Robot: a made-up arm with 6 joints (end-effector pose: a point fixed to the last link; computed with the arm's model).
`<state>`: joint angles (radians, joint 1 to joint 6).
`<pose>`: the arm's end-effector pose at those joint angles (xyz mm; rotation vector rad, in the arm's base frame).
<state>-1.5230 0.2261 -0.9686 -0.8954 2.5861 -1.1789</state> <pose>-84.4 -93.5 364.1 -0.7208 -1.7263 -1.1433</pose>
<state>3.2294 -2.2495 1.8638 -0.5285 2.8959 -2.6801</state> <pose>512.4 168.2 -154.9 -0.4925 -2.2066 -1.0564</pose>
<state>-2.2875 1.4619 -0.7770 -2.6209 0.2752 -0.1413</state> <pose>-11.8 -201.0 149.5 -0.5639 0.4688 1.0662</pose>
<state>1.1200 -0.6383 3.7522 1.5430 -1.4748 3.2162</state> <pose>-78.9 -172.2 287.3 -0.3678 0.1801 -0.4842</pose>
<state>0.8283 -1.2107 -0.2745 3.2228 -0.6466 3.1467</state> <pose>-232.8 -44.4 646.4 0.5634 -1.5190 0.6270</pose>
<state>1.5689 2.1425 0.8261 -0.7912 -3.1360 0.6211</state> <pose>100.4 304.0 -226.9 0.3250 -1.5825 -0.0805</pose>
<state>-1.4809 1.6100 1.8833 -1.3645 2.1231 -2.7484</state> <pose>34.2 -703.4 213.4 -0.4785 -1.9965 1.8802</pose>
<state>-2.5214 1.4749 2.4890 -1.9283 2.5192 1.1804</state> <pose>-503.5 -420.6 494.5 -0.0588 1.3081 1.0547</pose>
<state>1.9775 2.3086 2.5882 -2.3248 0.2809 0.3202</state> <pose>-323.6 505.6 0.5 1.4716 1.7137 1.1319</pose>
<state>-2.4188 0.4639 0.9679 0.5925 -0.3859 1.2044</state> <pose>-367.6 -167.1 844.1 -0.7246 2.1234 -1.9060</pose>
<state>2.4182 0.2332 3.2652 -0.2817 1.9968 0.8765</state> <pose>230.6 -21.6 738.7 -2.0474 -0.6780 2.0968</pose>
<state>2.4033 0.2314 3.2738 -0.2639 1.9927 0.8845</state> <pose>231.9 -25.7 733.5 -2.0348 -0.6563 2.1091</pose>
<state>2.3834 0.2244 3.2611 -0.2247 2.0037 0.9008</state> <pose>234.4 -31.3 730.3 -2.0175 -0.6232 2.1448</pose>
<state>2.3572 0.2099 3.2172 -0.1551 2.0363 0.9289</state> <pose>238.3 -39.6 730.1 -1.9901 -0.5719 2.2121</pose>
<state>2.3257 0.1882 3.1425 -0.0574 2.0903 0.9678</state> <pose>243.0 -51.4 732.9 -1.9450 -0.4979 2.3033</pose>
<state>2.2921 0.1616 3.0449 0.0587 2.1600 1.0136</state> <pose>247.4 -66.7 738.4 -1.8792 -0.4023 2.3999</pose>
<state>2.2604 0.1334 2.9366 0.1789 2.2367 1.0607</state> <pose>250.3 -83.9 746.0 -1.7996 -0.2942 2.4804</pose>
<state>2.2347 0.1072 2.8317 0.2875 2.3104 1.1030</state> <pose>251.4 -100.3 755.0 -1.7222 -0.1900 2.5317</pose>
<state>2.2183 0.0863 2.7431 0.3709 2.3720 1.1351</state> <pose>251.2 -112.7 764.4 -1.6642 -0.1064 2.5551</pose>
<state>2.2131 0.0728 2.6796 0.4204 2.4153 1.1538</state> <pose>250.7 -118.8 772.8 -1.6355 -0.0550 2.5614</pose>
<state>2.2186 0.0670 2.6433 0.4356 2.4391 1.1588</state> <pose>250.9 -118.2 779.7 -1.6358 -0.0374 2.5614</pose>
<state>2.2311 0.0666 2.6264 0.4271 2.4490 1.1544</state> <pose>251.4 -113.0 785.0 -1.6553 -0.0437 2.5599</pose>
